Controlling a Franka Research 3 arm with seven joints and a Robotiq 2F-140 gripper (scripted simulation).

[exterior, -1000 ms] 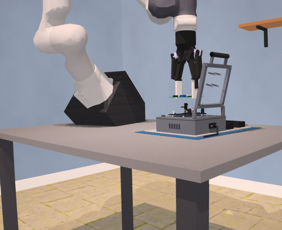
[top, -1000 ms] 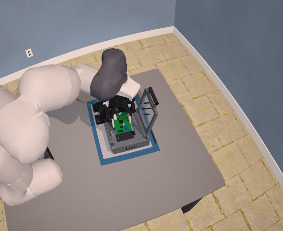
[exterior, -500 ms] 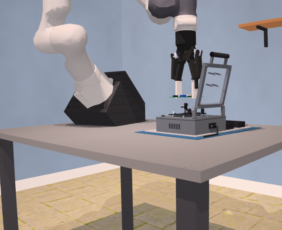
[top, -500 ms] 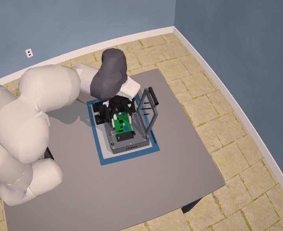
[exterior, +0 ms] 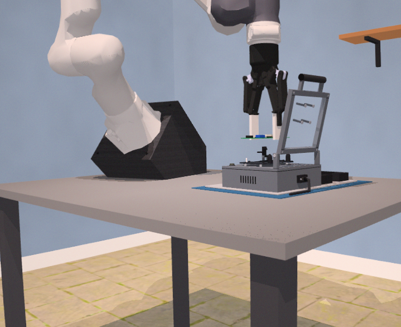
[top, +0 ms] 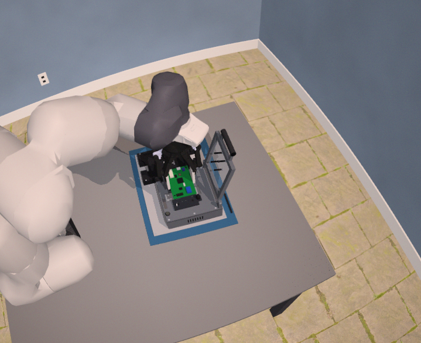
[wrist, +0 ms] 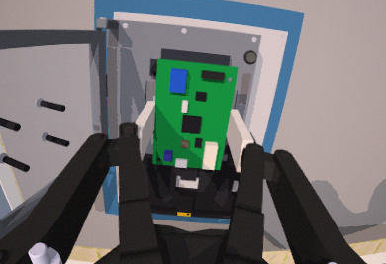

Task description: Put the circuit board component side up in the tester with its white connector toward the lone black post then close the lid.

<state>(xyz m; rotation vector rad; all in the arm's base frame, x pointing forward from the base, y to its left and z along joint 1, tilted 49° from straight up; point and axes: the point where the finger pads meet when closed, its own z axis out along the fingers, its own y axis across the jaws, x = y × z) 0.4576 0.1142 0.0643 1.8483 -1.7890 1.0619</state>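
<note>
Right now the green circuit board is 2 cm below my hand. Also, from my hand: black nest 1 cm ahead, 1 cm to the left, 8 cm below; then tester lid 13 cm ahead, 1 cm to the right, 3 cm above.
</note>
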